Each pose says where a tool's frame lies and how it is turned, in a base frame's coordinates. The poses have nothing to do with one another.
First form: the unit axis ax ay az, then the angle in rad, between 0 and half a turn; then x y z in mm.
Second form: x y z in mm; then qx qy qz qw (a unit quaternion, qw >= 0). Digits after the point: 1 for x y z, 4 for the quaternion.
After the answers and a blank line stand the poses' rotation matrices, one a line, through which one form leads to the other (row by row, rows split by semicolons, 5 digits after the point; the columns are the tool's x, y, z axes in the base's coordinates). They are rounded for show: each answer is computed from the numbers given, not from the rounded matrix.
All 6 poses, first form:
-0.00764 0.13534 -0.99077 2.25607 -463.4 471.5 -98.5
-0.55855 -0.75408 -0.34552 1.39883 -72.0 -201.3 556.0
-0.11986 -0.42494 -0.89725 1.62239 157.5 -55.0 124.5
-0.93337 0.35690 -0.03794 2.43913 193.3 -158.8 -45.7
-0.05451 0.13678 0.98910 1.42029 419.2 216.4 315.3
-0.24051 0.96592 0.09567 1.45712 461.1 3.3 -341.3
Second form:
-463.4 471.5 -98.5 -0.0069 0.1223 -0.8952 0.4284
-72.0 -201.3 556.0 -0.3596 -0.4855 -0.2224 0.7652
157.5 -55.0 124.5 -0.0869 -0.3081 -0.6506 0.6886
193.3 -158.8 -45.7 -0.8764 0.3351 -0.0356 0.3441
419.2 216.4 315.3 -0.0355 0.0892 0.6448 0.7583
461.1 3.3 -341.3 -0.1601 0.6431 0.0637 0.7461

-0.63279 0.76541 0.11715; -0.76879 -0.60298 -0.21304; -0.09243 -0.22487 0.97000
0.42971 0.68954 -0.58299; 0.00869 0.64245 0.76628; 0.90292 -0.33435 0.27008
-0.03646 0.94962 -0.31128; -0.84250 0.13832 0.52064; 0.53747 0.28124 0.79501
0.77286 -0.56286 0.29303; -0.61189 -0.53865 0.57917; -0.16815 -0.62693 -0.76072
0.15246 -0.98426 0.08940; 0.97158 0.16584 0.16890; -0.18107 0.06111 0.98157
0.16472 -0.30101 0.93929; -0.11091 0.94060 0.32089; -0.98009 -0.15703 0.12155

